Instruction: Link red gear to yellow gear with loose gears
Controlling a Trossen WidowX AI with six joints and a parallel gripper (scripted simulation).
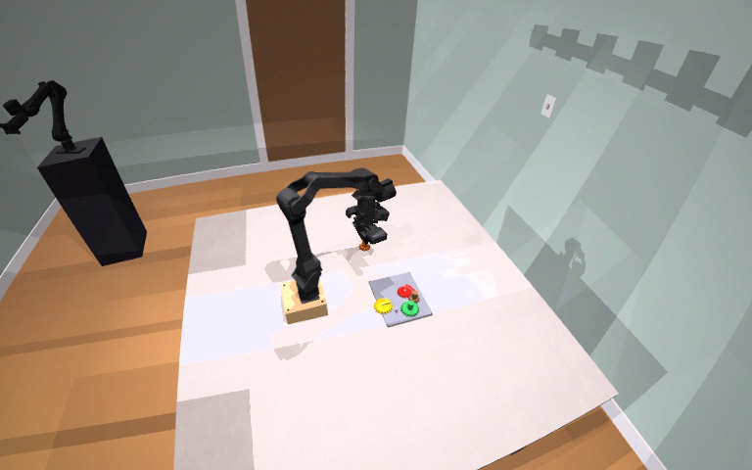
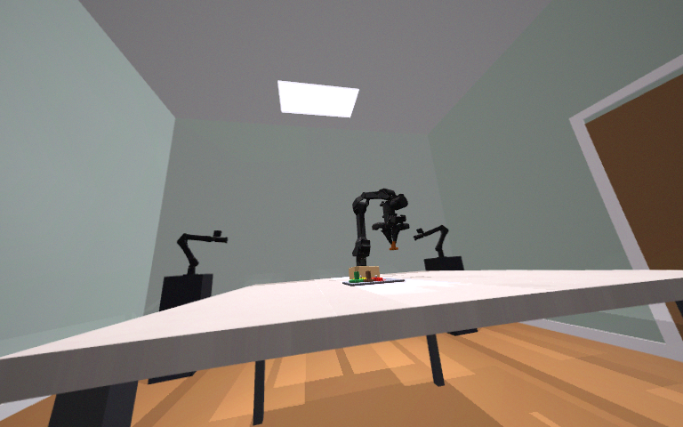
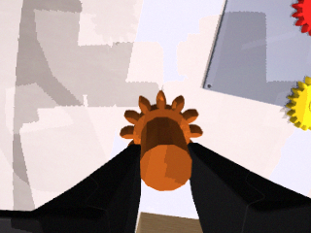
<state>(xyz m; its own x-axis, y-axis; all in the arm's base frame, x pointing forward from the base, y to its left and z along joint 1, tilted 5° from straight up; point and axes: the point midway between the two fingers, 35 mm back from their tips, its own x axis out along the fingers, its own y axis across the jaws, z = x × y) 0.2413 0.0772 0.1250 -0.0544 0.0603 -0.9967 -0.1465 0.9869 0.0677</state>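
Now: gripper tip 23 cm to the left of the green gear, 14 cm above it and 8 cm short of it. The rest, counted from my gripper tip: red gear: 15 cm to the right, 14 cm below, 10 cm ahead; small orange gear: 1 cm below; grey board: 16 cm to the right, 16 cm below, 8 cm ahead.
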